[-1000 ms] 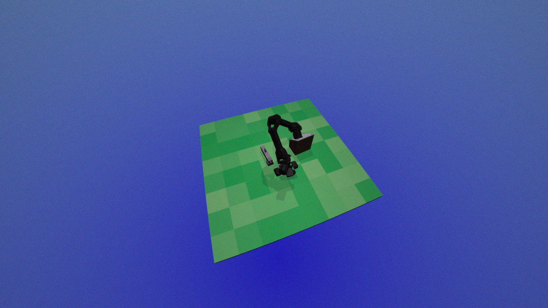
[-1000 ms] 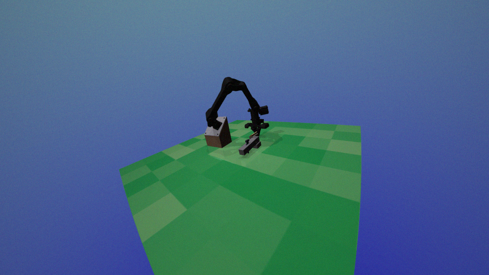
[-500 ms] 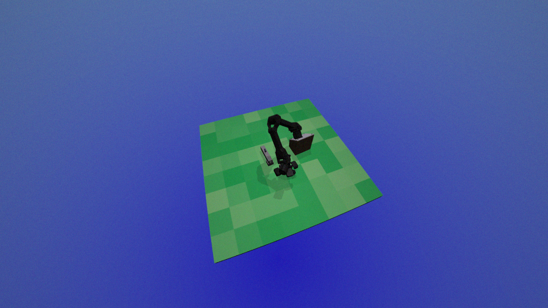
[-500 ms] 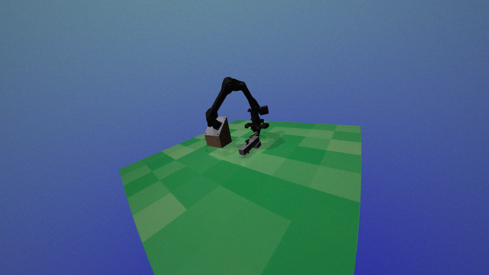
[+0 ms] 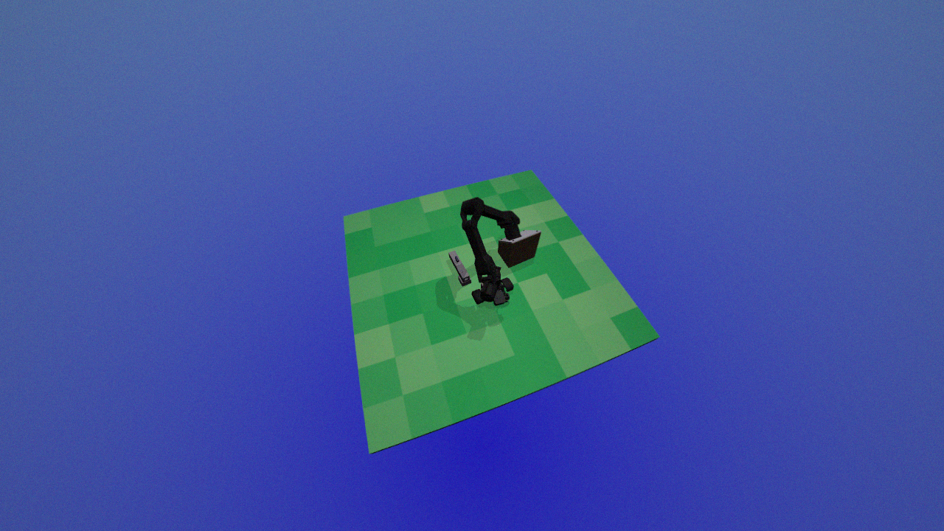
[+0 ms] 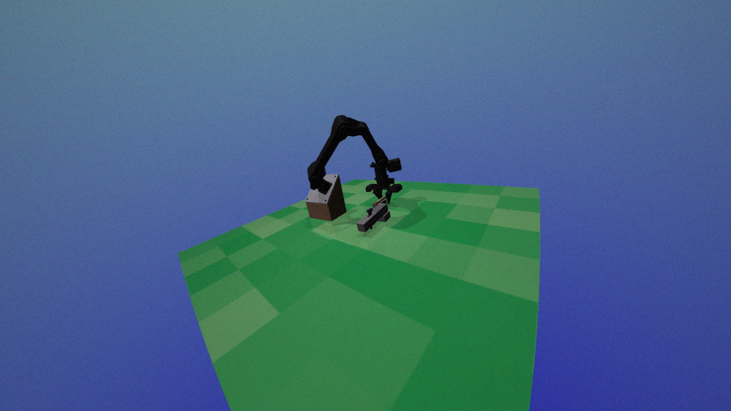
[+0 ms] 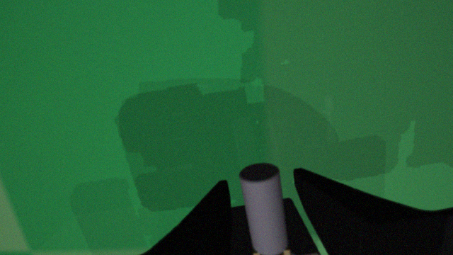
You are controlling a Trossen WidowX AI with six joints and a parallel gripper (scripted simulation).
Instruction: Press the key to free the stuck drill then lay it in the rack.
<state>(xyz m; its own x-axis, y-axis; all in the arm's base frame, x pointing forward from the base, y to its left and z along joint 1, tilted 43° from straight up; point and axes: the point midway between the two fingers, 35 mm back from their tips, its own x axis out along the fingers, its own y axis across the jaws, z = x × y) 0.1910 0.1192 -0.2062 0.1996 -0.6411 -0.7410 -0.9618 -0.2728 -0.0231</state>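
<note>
Right now my gripper tip is 10 mm short of the drill, 40 mm to the left of it and 30 mm below it. Round my gripper tip: dark part (120 mm ahead, 230 mm to the right, 40 mm above); rack (10 mm ahead, 50 mm to the right, 10 mm above).
</note>
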